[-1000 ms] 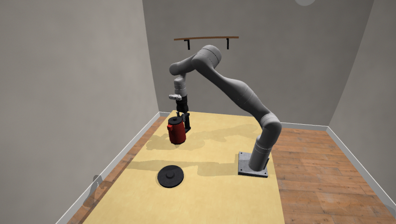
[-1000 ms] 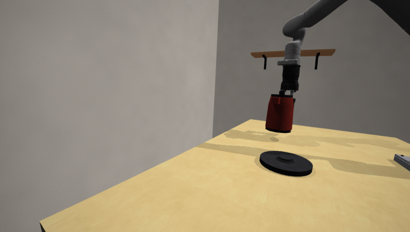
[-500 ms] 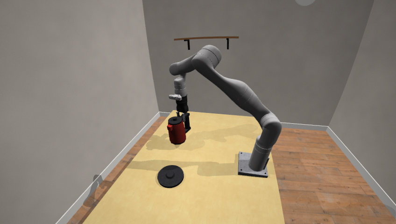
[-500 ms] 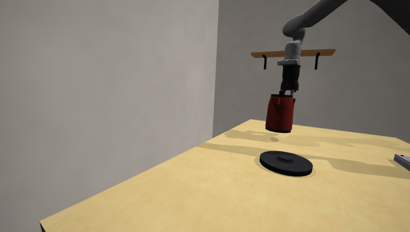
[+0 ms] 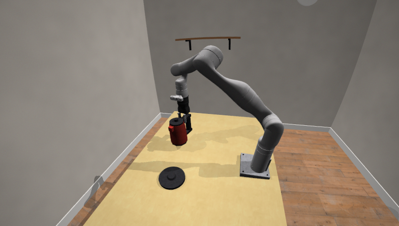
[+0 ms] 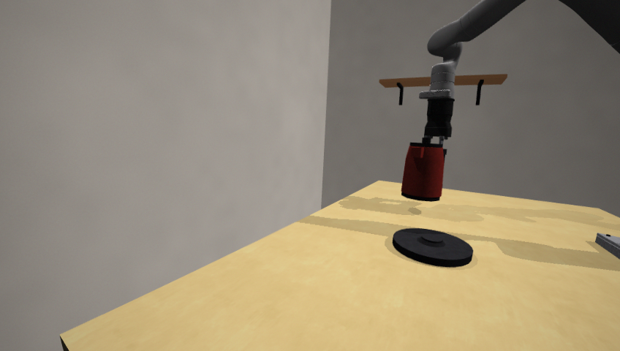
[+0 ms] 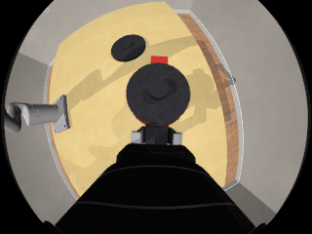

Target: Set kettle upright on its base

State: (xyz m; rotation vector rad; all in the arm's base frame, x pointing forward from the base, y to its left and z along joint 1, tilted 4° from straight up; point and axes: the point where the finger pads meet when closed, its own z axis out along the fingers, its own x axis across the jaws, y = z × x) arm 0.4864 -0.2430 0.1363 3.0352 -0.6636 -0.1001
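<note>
Right now the red kettle is 10 mm ahead of my hand, 30 mm to the left of it and 50 mm below it. The rest, counted from my hand: round black base (10 mm ahead, 340 mm to the left, 170 mm below).
</note>
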